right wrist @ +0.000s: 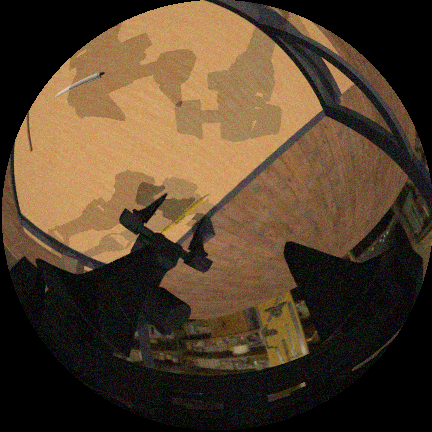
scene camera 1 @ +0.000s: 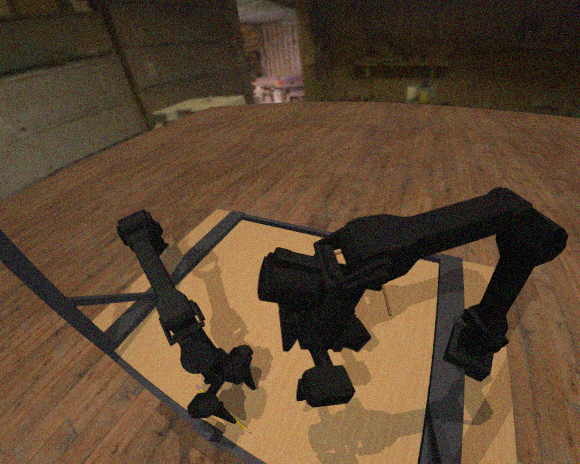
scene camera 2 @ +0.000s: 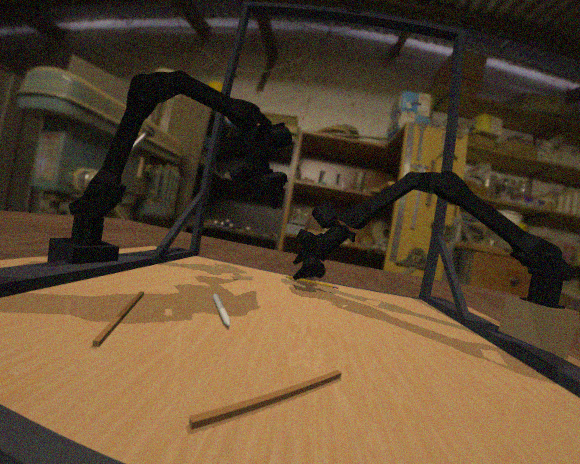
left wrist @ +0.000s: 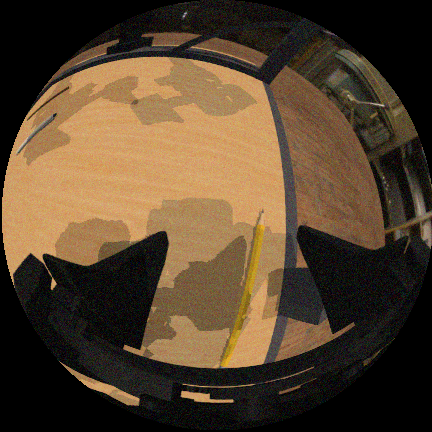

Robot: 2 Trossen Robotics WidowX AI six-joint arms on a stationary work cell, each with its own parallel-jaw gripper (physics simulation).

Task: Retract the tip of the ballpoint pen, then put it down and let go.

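Places are measured from the left arm's base along level axes (x left, y up, z ahead), in centimetres.
Pixels of known places: left gripper, fingertip midpoint: (right wrist: pixel 185 205) (scene camera 1: pixel 245 405) (scene camera 2: pixel 293 270) (left wrist: pixel 234 235); right gripper, fingertip midpoint: (right wrist: pixel 221 251) (scene camera 1: pixel 291 373) (scene camera 2: pixel 266 205); left arm's base at its link origin: (scene camera 1: pixel 158 249) (scene camera 2: pixel 541 303); right arm's base at its link origin: (scene camera 1: pixel 472 345) (scene camera 2: pixel 85 242) (left wrist: pixel 129 40).
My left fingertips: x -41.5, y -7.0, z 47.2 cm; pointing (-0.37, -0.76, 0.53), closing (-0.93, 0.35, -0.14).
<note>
For each thing: its middle in the pictures, then the offset to it from my left fingertips.
- yellow pen at the middle of its body: (left wrist: pixel 243 306) (right wrist: pixel 180 217) (scene camera 1: pixel 221 408) (scene camera 2: pixel 310 281) dx -1.2, dy -3.0, dz -6.5 cm
- white pen-like stick at the middle of its body: (scene camera 2: pixel 221 308) (right wrist: pixel 74 85) dx +31.1, dy -2.9, dz +19.5 cm
- short brown stick at the middle of its body: (scene camera 2: pixel 124 312) (scene camera 1: pixel 384 291) dx +38.0, dy -3.0, dz +33.2 cm
- longer brown stick at the middle of its body: (scene camera 2: pixel 280 395) dx +51.8, dy -3.0, dz +12.0 cm
A yellow pen (scene camera 1: pixel 241 424) (scene camera 2: pixel 317 283) (left wrist: pixel 253 270) (right wrist: pixel 185 214) lies on the wooden top near its edge frame; it is taken as the ballpoint pen. A thin pointed tip shows at its far end in the left wrist view; whether the writing point is out is too small to tell. My left gripper (scene camera 1: pixel 245 405) (scene camera 2: pixel 296 270) (left wrist: pixel 234 235) (right wrist: pixel 185 205) is open just above the pen, its fingers apart on either side and not touching it. My right gripper (scene camera 1: pixel 310 332) (scene camera 2: pixel 262 165) (right wrist: pixel 221 251) is open and empty, high above the top and apart from the pen.
A white pen-like stick (scene camera 2: pixel 221 311) (left wrist: pixel 36 134) (right wrist: pixel 80 84) lies on the top. A short brown stick (scene camera 2: pixel 117 320) and a longer brown stick (scene camera 2: pixel 265 400) lie there too. A dark frame (scene camera 2: pixel 201 220) (left wrist: pixel 290 175) edges the top, with uprights near the arms.
</note>
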